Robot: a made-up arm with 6 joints.
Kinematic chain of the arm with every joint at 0, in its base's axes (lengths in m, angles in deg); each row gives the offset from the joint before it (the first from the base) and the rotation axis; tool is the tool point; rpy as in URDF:
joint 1: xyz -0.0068 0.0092 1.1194 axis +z
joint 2: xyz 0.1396 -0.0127 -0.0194 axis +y
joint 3: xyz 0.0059 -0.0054 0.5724 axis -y
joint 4: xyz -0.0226 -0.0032 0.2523 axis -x
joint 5: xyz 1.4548 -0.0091 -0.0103 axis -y
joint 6: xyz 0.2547 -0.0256 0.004 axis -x
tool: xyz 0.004 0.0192 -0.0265 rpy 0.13 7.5 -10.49
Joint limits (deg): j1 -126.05..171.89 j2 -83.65..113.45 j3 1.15..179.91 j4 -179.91..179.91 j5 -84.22..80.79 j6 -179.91..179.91
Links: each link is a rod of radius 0.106 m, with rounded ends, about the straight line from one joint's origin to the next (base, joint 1, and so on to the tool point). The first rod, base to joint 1, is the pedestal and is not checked.
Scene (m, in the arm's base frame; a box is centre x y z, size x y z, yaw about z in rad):
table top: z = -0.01
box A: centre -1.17 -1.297 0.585 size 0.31 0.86 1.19 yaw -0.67
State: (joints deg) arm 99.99 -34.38 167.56 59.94 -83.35 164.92
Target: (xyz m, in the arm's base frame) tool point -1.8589 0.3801 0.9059
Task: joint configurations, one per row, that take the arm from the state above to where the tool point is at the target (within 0.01 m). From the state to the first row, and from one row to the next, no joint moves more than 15 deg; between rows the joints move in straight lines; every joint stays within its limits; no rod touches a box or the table.
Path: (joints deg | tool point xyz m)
1: 87.89 -32.88 163.36 62.15 -81.59 167.92 | 0.2168 -1.5514 0.9910
2: 75.80 -31.37 159.16 64.35 -79.82 170.92 | -0.1264 -1.6084 1.1282
3: 63.70 -29.87 154.96 66.56 -78.06 173.91 | -0.4785 -1.5775 1.2708
4: 51.61 -28.36 150.75 68.76 -76.29 176.91 | -0.8145 -1.4590 1.4186
5: 39.51 -26.86 146.55 70.97 -74.53 179.91 | -1.1112 -1.2601 1.5691
6: 25.16 -34.26 143.72 67.32 -68.71 177.10 | -1.4672 -0.9691 1.4208
7: 10.80 -41.66 140.88 63.68 -62.90 174.30 | -1.7293 -0.5743 1.2600
8: -3.56 -49.06 138.04 60.04 -57.09 171.49 | -1.8660 -0.1099 1.0878
9: -17.92 -56.46 135.21 56.39 -51.27 168.69 | -1.8588 0.3803 0.9057

